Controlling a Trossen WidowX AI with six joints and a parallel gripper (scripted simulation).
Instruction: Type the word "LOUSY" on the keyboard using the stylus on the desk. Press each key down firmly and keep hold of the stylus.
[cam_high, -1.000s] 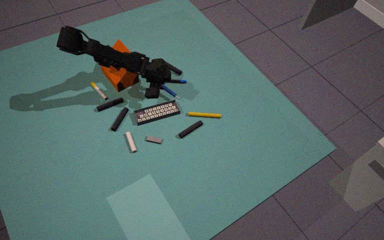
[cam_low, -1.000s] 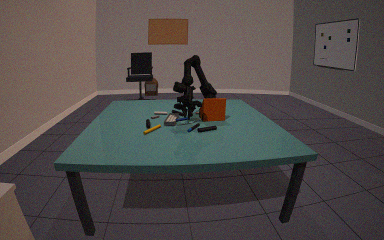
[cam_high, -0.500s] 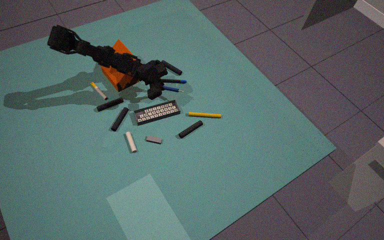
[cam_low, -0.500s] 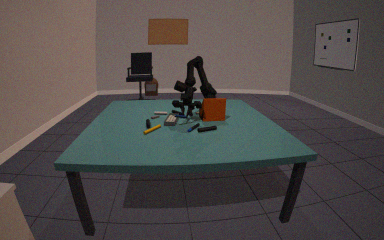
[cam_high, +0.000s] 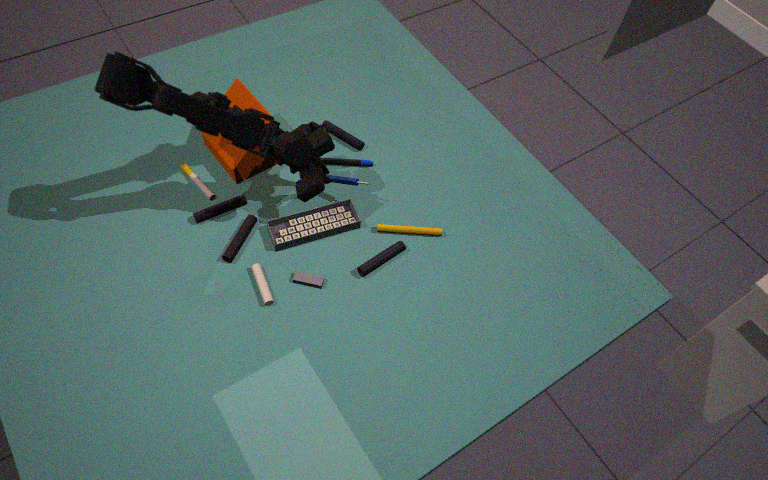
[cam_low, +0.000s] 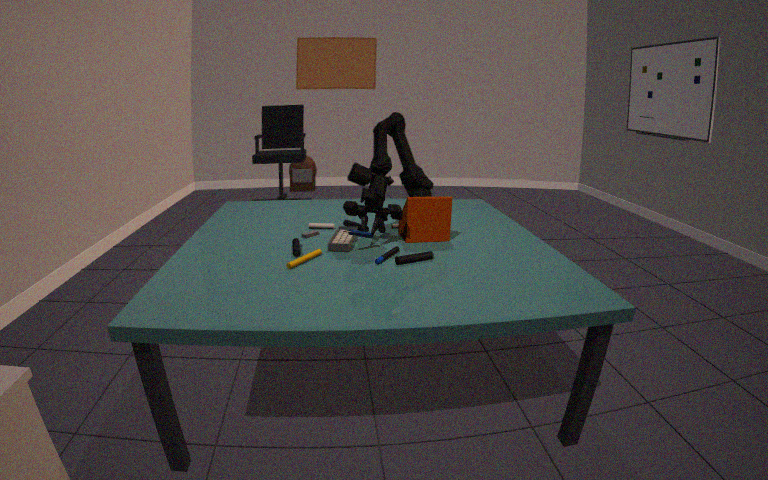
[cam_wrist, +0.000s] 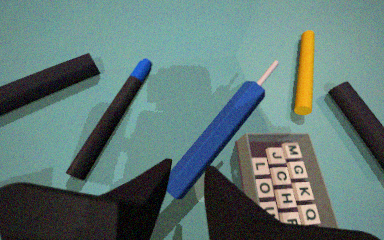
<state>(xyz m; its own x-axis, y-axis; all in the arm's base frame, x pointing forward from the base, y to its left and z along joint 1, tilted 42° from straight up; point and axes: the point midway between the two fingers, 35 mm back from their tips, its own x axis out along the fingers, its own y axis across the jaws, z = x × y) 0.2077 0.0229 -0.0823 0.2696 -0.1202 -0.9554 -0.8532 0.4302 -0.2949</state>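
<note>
The stylus is 50 mm ahead of my gripper tip, 20 mm to the left of it and 20 mm above it. From my gripper tip the other things lie so: grey block: 190 mm to the right, 160 mm ahead, 50 mm below; blue-tipped pen: 100 mm to the left, 40 mm below, 20 mm behind; yellow cylinder: 210 mm ahead, 70 mm to the left, 40 mm below.
</note>
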